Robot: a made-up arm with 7 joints.
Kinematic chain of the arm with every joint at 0, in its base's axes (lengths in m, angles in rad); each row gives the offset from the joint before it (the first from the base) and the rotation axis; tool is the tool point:
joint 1: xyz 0 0 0.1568 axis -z
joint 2: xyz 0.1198 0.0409 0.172 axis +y
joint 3: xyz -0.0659 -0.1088 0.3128 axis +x
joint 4: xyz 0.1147 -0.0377 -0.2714 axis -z
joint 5: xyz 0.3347 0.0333 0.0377 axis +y
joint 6: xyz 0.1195 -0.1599 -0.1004 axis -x
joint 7: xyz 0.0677 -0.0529 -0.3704 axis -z
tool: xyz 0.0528 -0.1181 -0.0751
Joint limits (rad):
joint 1: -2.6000..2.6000
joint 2: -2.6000..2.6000
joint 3: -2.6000..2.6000
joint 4: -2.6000..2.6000
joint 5: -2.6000..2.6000
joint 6: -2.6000..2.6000
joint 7: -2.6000..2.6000
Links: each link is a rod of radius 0.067 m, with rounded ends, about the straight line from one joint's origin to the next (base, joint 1, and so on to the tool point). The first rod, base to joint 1, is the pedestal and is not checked.
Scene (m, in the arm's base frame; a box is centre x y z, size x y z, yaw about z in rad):
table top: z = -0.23
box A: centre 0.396 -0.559 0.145 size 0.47 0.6 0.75 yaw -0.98
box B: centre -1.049 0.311 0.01 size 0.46 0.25 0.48 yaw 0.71
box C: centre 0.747 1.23 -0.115 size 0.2 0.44 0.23 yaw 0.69
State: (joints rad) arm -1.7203 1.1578 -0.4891 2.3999 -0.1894 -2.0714 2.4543
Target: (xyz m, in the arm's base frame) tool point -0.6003 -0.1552 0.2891
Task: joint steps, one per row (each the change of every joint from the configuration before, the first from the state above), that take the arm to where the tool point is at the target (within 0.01 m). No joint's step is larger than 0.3 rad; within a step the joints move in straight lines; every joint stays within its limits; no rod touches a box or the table.
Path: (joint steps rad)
1: 0.1375 -0.0639 -0.2764 -0.0374 0.0711 0.2467 0.0359
2: 0.1375 -0.0639 -0.2763 -0.0373 0.0711 0.2467 0.0358
3: 0.1375 -0.0639 -0.2764 -0.0374 0.0712 0.2468 0.0359
4: 0.1375 -0.0639 -0.2763 -0.0374 0.0711 0.2467 0.0359
5: 0.1355 -0.2617 0.0293 0.0437 0.0107 -0.1895 0.0003
6: 0.1356 -0.2617 0.0294 0.0437 0.0108 -0.1894 0.0002
7: 0.1356 -0.2617 0.0293 0.0437 0.0107 -0.1894 0.0003
8: 0.1356 -0.2618 0.0294 0.0437 0.0108 -0.1895 0.0003
9: 0.1356 -0.2617 0.0293 0.0437 0.0107 -0.1894 0.0003
10: 0.1355 -0.2617 0.0294 0.0437 0.0108 -0.1894 0.0002
11: 0.1356 -0.2617 0.0293 0.0437 0.0107 -0.1895 0.0003
12: 0.1356 -0.2617 0.0294 0.0437 0.0108 -0.1894 0.0003

